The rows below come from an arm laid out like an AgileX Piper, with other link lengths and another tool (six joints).
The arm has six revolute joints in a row. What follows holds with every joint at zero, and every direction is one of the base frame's. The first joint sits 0.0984 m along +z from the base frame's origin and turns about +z. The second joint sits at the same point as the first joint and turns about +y. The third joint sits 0.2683 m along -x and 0.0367 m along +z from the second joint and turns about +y. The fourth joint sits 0.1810 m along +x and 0.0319 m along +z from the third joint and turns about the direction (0.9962, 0, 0.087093). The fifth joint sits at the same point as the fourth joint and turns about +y. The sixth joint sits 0.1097 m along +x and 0.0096 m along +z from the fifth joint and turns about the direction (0.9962, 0, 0.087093). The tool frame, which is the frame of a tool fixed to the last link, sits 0.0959 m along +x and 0.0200 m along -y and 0.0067 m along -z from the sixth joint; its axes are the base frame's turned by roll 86.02, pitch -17.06 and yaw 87.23 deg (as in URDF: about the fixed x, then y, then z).
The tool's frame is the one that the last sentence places.
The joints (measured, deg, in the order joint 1, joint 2, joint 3, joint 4, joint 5, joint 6), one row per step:
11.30 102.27 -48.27 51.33 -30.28 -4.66
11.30 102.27 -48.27 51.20 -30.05 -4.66
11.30 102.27 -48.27 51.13 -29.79 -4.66
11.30 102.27 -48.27 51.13 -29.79 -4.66
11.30 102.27 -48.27 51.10 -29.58 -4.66
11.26 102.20 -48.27 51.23 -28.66 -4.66
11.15 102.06 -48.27 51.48 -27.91 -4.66
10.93 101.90 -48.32 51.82 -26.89 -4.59
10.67 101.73 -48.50 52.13 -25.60 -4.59
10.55 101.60 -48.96 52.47 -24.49 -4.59
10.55 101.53 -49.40 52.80 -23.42 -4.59
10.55 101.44 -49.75 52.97 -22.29 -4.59
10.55 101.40 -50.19 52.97 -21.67 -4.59
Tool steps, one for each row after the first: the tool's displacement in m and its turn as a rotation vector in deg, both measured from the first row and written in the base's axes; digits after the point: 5 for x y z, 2 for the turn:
-0.00009 0.00066 -0.00045 0.02 0.15 0.22
-0.00028 0.00134 -0.00104 0.09 0.33 0.40
-0.00028 0.00134 -0.00104 0.09 0.33 0.40
-0.00046 0.00186 -0.00154 0.17 0.48 0.53
-0.00152 0.00366 -0.00350 0.69 1.10 0.87
-0.00256 0.00451 -0.00466 1.22 1.54 0.95
-0.00378 0.00530 -0.00615 2.01 2.09 0.98
-0.00473 0.00664 -0.00750 2.88 2.70 1.17
-0.00432 0.00873 -0.00724 3.73 2.95 1.40
-0.00394 0.01156 -0.00732 4.53 3.24 1.74
-0.00391 0.01460 -0.00766 5.24 3.63 2.24
-0.00279 0.01652 -0.00656 5.60 3.60 2.59

